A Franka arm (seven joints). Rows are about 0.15 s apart.
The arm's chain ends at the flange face. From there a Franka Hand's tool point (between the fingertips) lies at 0.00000 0.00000 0.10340 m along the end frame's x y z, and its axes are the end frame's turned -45 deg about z.
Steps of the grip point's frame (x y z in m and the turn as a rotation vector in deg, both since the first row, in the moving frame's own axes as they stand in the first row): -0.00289 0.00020 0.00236 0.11 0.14 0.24; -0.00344 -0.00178 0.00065 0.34 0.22 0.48; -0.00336 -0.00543 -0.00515 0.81 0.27 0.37; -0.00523 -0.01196 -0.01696 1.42 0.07 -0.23; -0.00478 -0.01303 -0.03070 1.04 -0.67 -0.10; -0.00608 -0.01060 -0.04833 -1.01 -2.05 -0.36
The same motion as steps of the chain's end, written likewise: -0.00194 0.00250 0.00236 0.18 0.02 0.24; -0.00354 0.00189 0.00065 0.40 -0.08 0.48; -0.00553 -0.00008 -0.00514 0.76 -0.38 0.37; -0.01043 -0.00286 -0.01693 1.05 -0.95 -0.23; -0.01041 -0.00536 -0.03068 0.26 -1.21 -0.10; -0.01048 -0.00710 -0.04825 -2.16 -0.74 -0.36
